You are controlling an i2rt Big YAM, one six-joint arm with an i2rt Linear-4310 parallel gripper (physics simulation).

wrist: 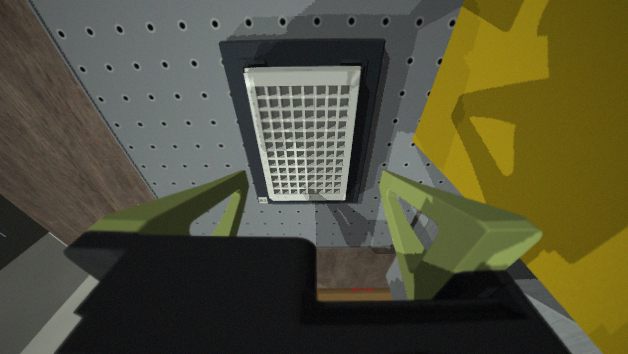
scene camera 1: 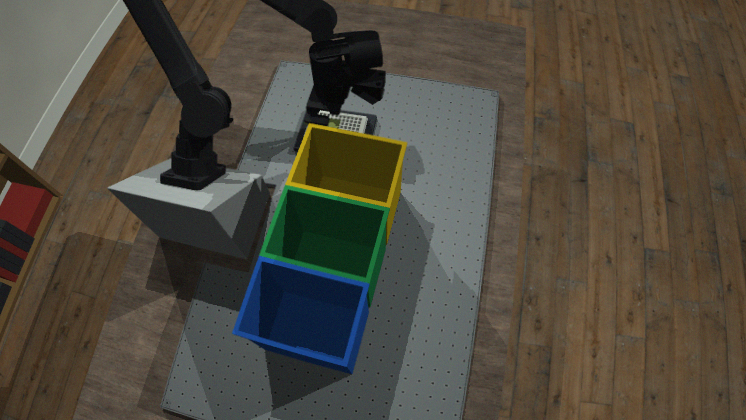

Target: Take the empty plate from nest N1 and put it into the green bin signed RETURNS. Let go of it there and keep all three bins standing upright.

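Frame: origin at the arm's base, x ahead, y left, z up, level; centimetres.
Seen in the pictures: gripper, fingertip midpoint: [wrist: 314, 177] [scene camera 1: 332, 118]; arm's base, link origin: [scene camera 1: 194, 177].
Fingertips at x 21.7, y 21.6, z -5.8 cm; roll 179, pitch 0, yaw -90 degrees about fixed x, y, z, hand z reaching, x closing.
Offsets run from my fingertips to a thing's top centre. Level surfaces: height alone.
The white gridded plate @[dz -4.3, dx -0.1, dy +0.8 cm] [scene camera 1: 352, 123] [wrist: 306, 135] sits in the dark nest @[dz -5.4, dx -0.1, dy +0.8 cm] [scene camera 1: 371, 125] [wrist: 300, 50], whose small label is too small to read surely. My gripper [wrist: 314, 177] is open and empty, its two green fingers wide apart. In the wrist view the fingertips stand to either side of the plate's near end; their exact height is hard to tell. In the scene view the arm hides part of the plate and the fingers. The green bin @[dz +11.1, dx +7.0, dy -29.4 cm] [scene camera 1: 326, 234] stands upright between the other two bins; its sign does not show.
The yellow bin @[dz +11.1, dx +7.7, dy -16.5 cm] [scene camera 1: 348, 166] [wrist: 590, 165] stands upright close beside the nest, to the right of my fingers in the wrist view. The blue bin @[dz +11.1, dx +6.4, dy -42.4 cm] [scene camera 1: 308, 313] stands upright at the other end of the row. The bins stand on the grey perforated board @[dz -6.9 cm] [scene camera 1: 448, 156] [wrist: 165, 80], beside the arm's grey pedestal [scene camera 1: 229, 219].
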